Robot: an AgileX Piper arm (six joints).
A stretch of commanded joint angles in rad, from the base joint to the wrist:
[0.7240 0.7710 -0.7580 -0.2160 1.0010 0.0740]
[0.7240 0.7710 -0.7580 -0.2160 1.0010 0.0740]
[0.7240 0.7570 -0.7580 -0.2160 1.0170 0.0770]
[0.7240 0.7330 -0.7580 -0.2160 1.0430 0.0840]
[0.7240 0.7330 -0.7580 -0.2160 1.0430 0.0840]
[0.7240 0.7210 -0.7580 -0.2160 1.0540 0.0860]
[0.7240 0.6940 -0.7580 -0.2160 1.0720 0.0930]
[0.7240 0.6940 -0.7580 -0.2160 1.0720 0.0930]
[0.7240 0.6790 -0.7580 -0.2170 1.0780 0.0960]
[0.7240 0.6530 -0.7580 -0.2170 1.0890 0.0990]
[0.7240 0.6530 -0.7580 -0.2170 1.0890 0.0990]
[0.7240 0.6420 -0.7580 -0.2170 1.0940 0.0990]
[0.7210 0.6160 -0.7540 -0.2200 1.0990 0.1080]
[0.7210 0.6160 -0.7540 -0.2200 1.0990 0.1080]
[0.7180 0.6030 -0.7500 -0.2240 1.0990 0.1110]
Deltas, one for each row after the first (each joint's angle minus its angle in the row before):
[0.0000 0.0000 0.0000 0.0000 0.0000 0.0000]
[0.0000 -0.0140 0.0000 0.0000 0.0160 0.0030]
[0.0000 -0.0240 0.0000 0.0000 0.0260 0.0070]
[0.0000 0.0000 0.0000 0.0000 0.0000 0.0000]
[0.0000 -0.0120 0.0000 0.0000 0.0110 0.0020]
[0.0000 -0.0270 0.0000 0.0000 0.0180 0.0070]
[0.0000 0.0000 0.0000 0.0000 0.0000 0.0000]
[0.0000 -0.0150 0.0000 -0.0010 0.0060 0.0030]
[0.0000 -0.0260 0.0000 0.0000 0.0110 0.0030]
[0.0000 0.0000 0.0000 0.0000 0.0000 0.0000]
[0.0000 -0.0110 0.0000 0.0000 0.0050 0.0000]
[-0.0030 -0.0260 0.0040 -0.0030 0.0050 0.0090]
[0.0000 0.0000 0.0000 0.0000 0.0000 0.0000]
[-0.0030 -0.0130 0.0040 -0.0040 0.0000 0.0030]

